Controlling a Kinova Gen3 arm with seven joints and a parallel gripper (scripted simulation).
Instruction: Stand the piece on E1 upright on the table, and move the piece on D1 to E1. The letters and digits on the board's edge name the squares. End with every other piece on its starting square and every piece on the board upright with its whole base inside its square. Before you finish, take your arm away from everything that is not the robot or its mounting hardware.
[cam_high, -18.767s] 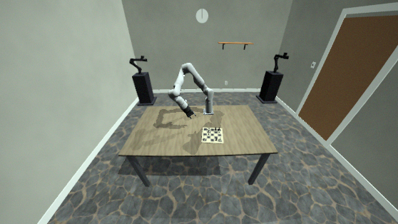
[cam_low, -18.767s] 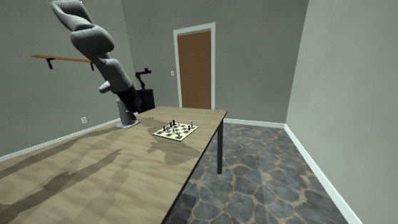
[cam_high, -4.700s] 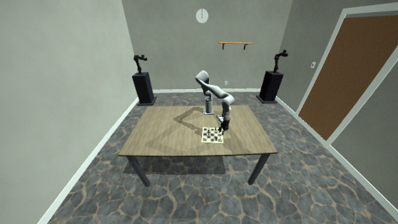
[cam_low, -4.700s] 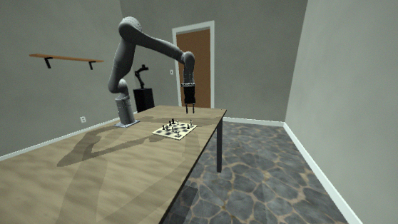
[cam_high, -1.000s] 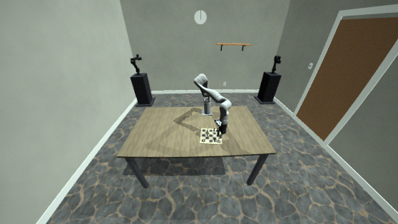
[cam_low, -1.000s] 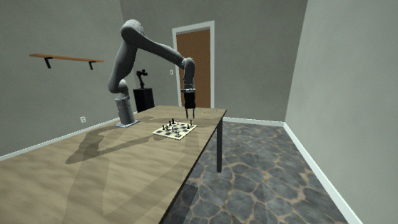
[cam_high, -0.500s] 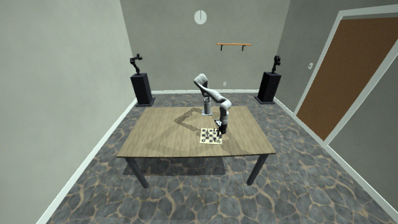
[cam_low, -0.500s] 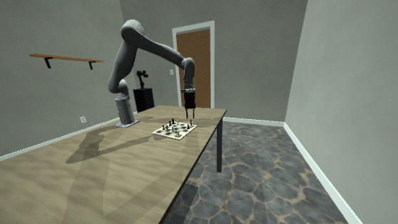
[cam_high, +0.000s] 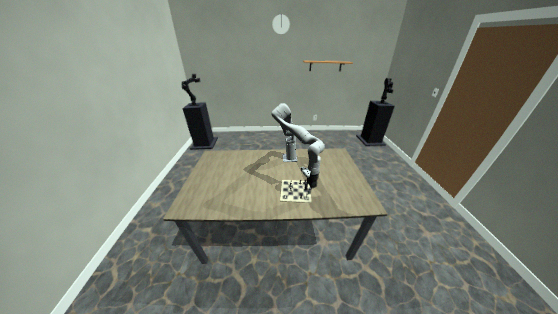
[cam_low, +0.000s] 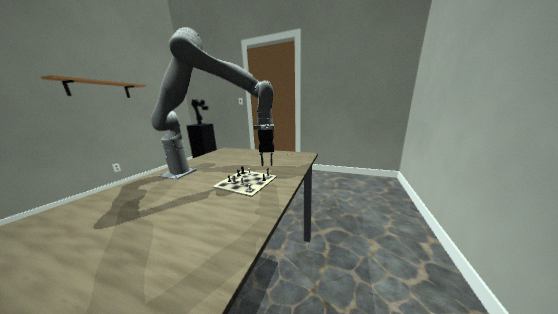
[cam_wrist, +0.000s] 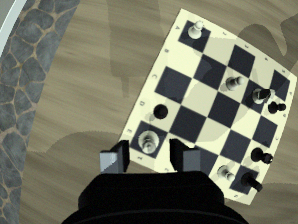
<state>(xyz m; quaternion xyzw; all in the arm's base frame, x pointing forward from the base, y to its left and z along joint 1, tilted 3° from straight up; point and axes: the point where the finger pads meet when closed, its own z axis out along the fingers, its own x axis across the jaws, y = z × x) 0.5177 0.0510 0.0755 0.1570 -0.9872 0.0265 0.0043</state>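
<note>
The white piece is 6 cm below my hand. The rest, counted from my hand: chessboard (8 cm below, 8 cm behind, 7 cm to the right).
</note>
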